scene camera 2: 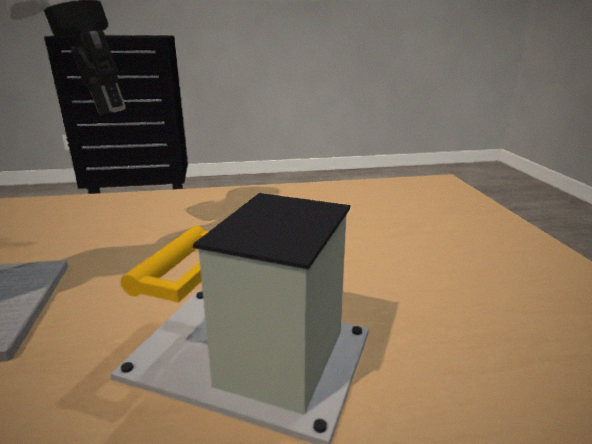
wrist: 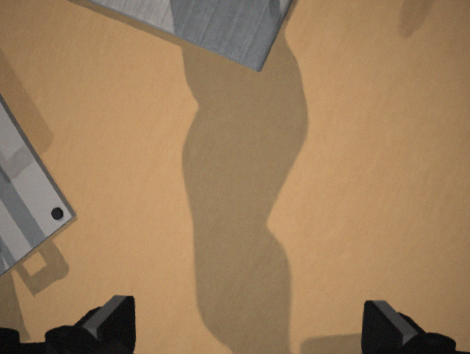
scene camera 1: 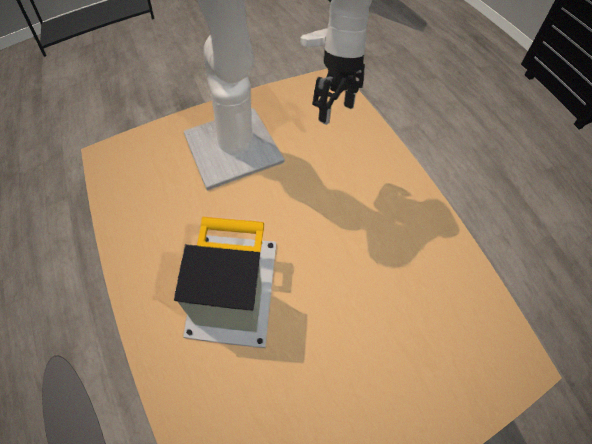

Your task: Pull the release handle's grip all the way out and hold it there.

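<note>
The release handle's yellow grip (scene camera 1: pixel 232 225) (scene camera 2: pixel 165 256) is a loop with a thick round bar. It stands out from the side of a grey-green housing (scene camera 1: pixel 220 316) (scene camera 2: pixel 260 325) with a black top, on the side facing the robot's base. The housing stands on a light grey plate (scene camera 1: pixel 225 338) (scene camera 2: pixel 165 362) (wrist: pixel 31 192) with black bolts. My gripper (scene camera 1: pixel 337 111) (wrist: pixel 248 324) is open and empty, high above the table and well away from the grip, beyond the robot's base. In scene camera 2 the gripper (scene camera 2: pixel 111 111) shows at the upper left. The grip does not show in the wrist view.
The robot's base stands on a grey square slab (scene camera 1: pixel 210 165) (scene camera 2: pixel 27 295) (wrist: pixel 230 37) on the wooden table (scene camera 1: pixel 400 340) (scene camera 2: pixel 475 300) (wrist: pixel 375 175). A black drawer cabinet (scene camera 1: pixel 560 65) (scene camera 2: pixel 125 135) stands on the floor beyond the table. The arm's shadow falls across the table.
</note>
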